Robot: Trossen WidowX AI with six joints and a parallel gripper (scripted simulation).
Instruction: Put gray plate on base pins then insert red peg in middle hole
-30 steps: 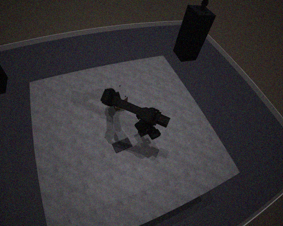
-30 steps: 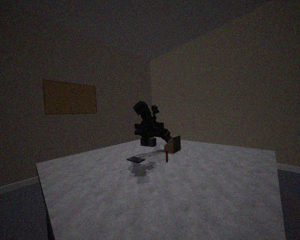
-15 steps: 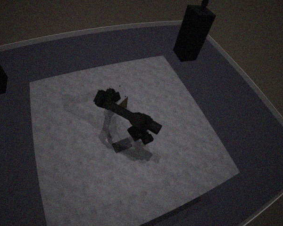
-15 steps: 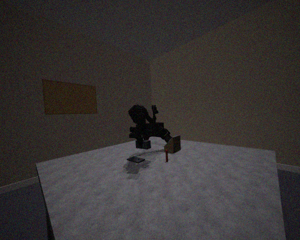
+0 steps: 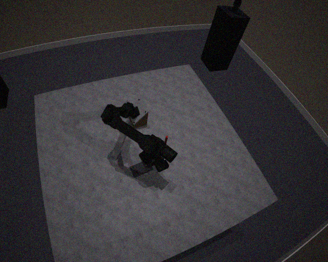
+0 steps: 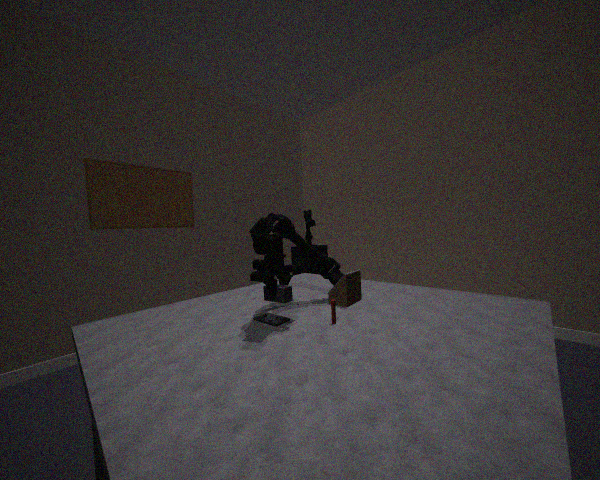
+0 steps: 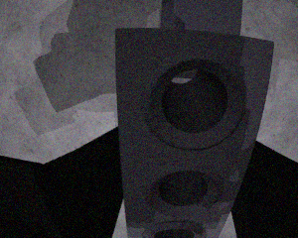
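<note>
My gripper tip is now 140 mm past the red peg, 130 mm to the right of it and 60 mm above it. Also, from my gripper tip: gray plate: 30 mm above.
</note>
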